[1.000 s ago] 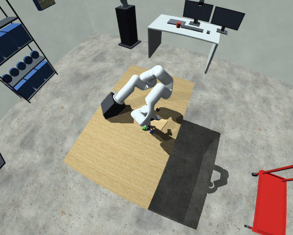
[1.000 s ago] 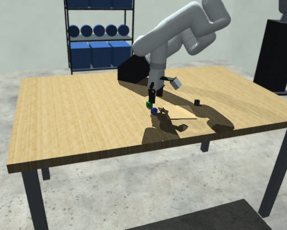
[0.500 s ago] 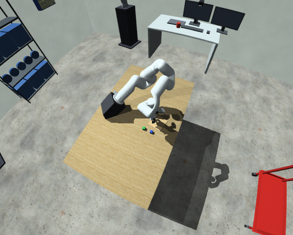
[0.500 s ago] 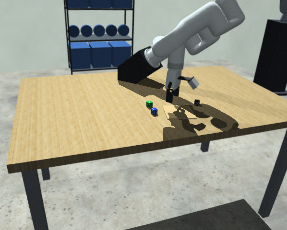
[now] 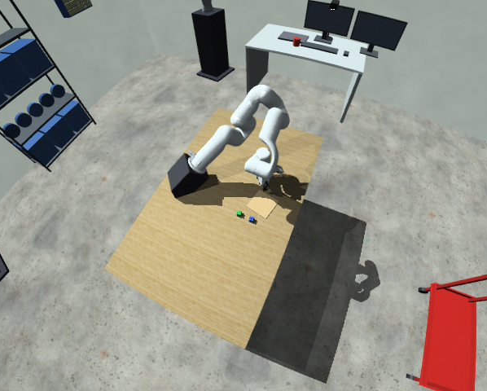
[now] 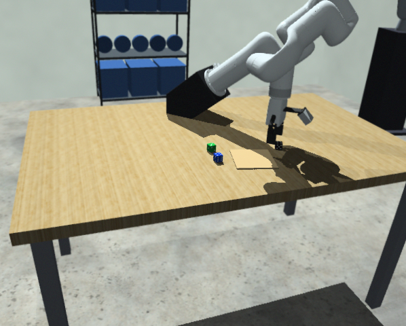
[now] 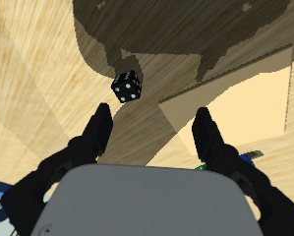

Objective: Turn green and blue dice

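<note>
The black die is 40 mm below my hand, 30 mm to the left of it and 20 mm behind it. Also, from my hand: tan mat (90 mm to the right, 60 mm ahead, 50 mm below); blue die (220 mm to the right, 70 mm ahead, 40 mm below); green die (220 mm to the right, 40 mm below, 10 mm behind).
</note>
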